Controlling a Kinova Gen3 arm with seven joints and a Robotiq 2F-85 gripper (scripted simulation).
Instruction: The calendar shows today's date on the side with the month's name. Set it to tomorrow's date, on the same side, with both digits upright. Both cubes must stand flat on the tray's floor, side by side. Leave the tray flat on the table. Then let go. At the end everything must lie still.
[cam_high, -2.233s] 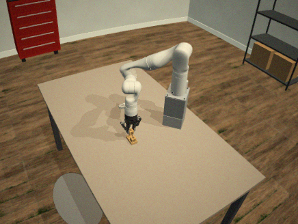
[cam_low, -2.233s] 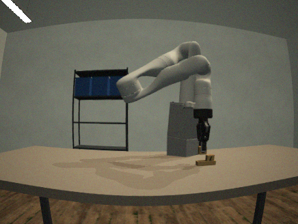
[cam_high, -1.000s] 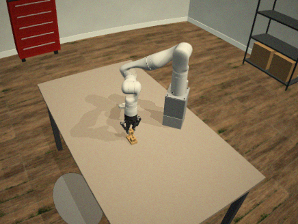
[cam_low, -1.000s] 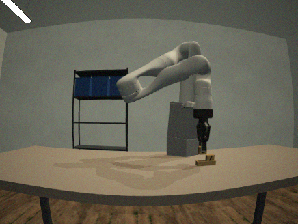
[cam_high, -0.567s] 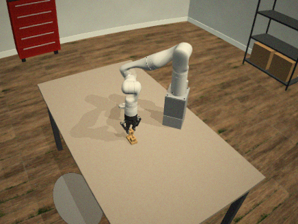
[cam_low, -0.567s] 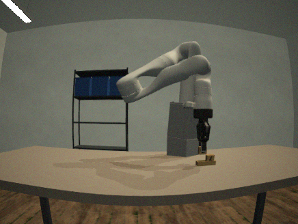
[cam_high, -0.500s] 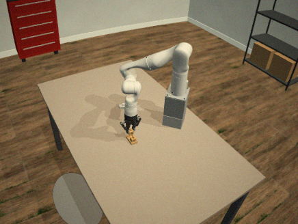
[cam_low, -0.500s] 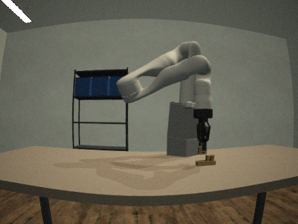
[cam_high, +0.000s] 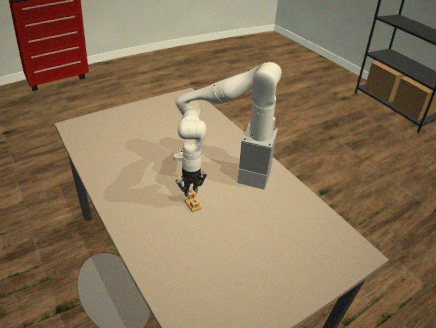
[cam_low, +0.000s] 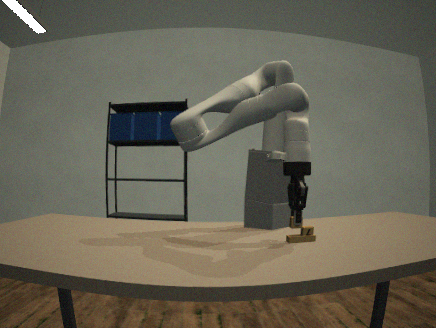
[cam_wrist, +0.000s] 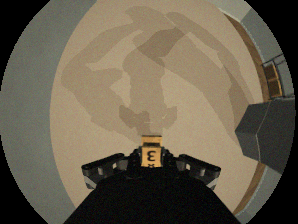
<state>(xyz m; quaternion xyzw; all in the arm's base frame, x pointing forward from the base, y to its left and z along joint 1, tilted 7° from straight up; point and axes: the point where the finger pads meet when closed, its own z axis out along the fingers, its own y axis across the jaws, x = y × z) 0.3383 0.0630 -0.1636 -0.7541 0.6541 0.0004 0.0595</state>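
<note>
My gripper is now 6 cm above the wooden calendar tray and 2 cm to the right of it.
</note>
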